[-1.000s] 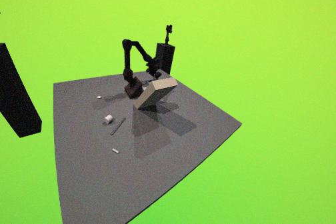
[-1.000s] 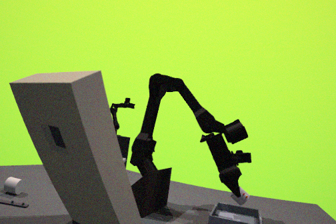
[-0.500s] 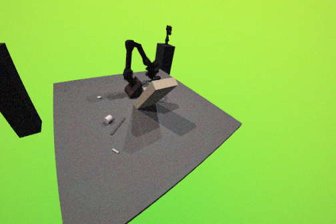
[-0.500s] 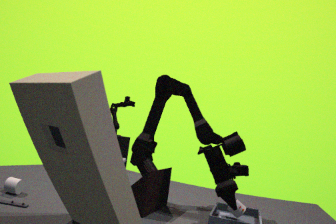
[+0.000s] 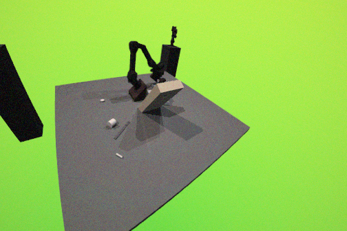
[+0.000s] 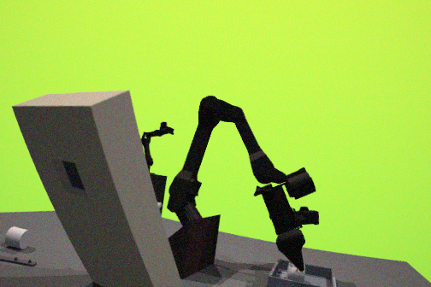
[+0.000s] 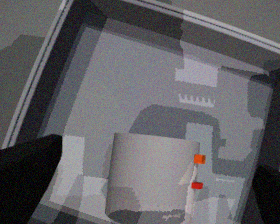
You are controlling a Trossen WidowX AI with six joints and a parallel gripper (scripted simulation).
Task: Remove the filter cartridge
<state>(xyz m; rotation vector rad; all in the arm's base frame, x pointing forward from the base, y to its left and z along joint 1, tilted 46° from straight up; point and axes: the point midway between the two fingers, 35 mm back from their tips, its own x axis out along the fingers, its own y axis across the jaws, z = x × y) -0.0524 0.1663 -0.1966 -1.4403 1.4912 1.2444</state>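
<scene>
Right now my gripper tip is 2 cm above the white round filter cartridge and 1 cm to the left of it. The rest, counted from my gripper tip: beige service panel: 38 cm ahead, 27 cm to the right, 12 cm above; grey tray: 4 cm below, 1 cm to the left; white peg: 63 cm to the right, 59 cm ahead, 5 cm below.
</scene>
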